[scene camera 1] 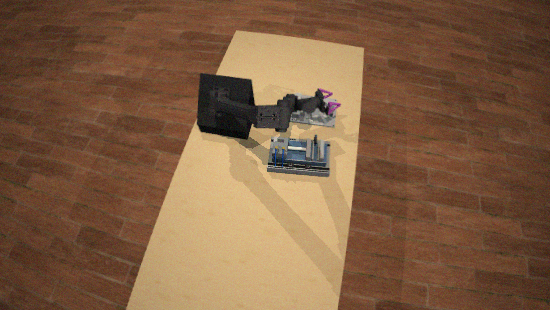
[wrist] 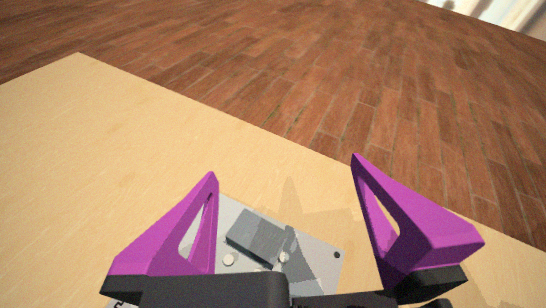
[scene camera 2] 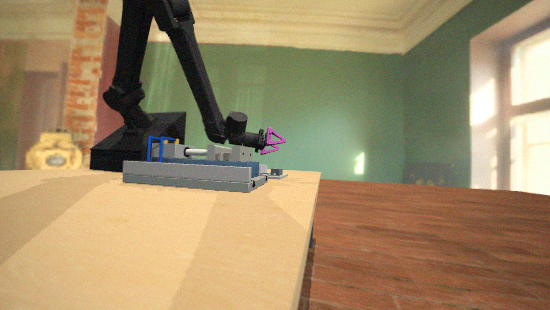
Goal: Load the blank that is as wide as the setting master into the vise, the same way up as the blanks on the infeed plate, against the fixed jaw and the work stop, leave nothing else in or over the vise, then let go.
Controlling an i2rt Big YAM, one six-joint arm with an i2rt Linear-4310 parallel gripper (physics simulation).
My gripper is open and holds nothing. Also in view: a darker block. I also see an infeed plate.
